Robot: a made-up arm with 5 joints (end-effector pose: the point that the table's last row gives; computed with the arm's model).
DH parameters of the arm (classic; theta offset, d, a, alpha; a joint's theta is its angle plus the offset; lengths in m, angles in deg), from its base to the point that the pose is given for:
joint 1: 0 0.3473 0 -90
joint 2: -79.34 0 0.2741 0
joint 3: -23.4 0 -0.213 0
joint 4: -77.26 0 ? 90
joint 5: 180 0.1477 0 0
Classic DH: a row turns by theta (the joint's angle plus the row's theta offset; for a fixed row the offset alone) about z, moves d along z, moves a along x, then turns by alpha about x.
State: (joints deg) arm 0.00 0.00 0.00 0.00 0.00
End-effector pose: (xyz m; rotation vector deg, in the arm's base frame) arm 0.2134 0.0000 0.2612 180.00 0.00 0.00
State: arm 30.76 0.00 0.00 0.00 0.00
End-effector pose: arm 0.1834 0.1091 0.2612 173.55 47.74 0.00
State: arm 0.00 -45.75 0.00 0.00 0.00
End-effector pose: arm 0.2106 0.0000 0.4401 165.84 0.00 69.97
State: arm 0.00 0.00 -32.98 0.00 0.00
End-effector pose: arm 0.3807 0.0000 0.4070 172.60 0.00 51.09
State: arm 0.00 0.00 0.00 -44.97 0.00
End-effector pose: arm 0.2839 0.0000 0.3862 166.32 0.00 68.84
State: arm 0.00 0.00 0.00 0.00 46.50
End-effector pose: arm 0.2134 0.0000 0.2612 165.38 -71.05 0.00
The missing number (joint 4, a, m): -0.1157
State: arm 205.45 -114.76 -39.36 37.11 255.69
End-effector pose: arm 0.1249 0.0595 0.6581 61.36 -28.77 -70.25
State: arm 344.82 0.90 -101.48 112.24 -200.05
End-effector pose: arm 0.3223 -0.0875 0.5321 7.17 -168.66 -5.22
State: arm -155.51 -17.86 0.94 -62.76 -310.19
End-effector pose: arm -0.2158 -0.0983 0.5215 -23.21 -103.33 53.36
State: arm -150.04 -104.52 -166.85 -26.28 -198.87
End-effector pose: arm 0.4827 0.2783 0.1059 -135.94 -61.71 -89.90
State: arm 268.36 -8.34 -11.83 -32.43 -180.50
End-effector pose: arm -0.0090 -0.3143 0.4446 97.01 95.10 -48.35
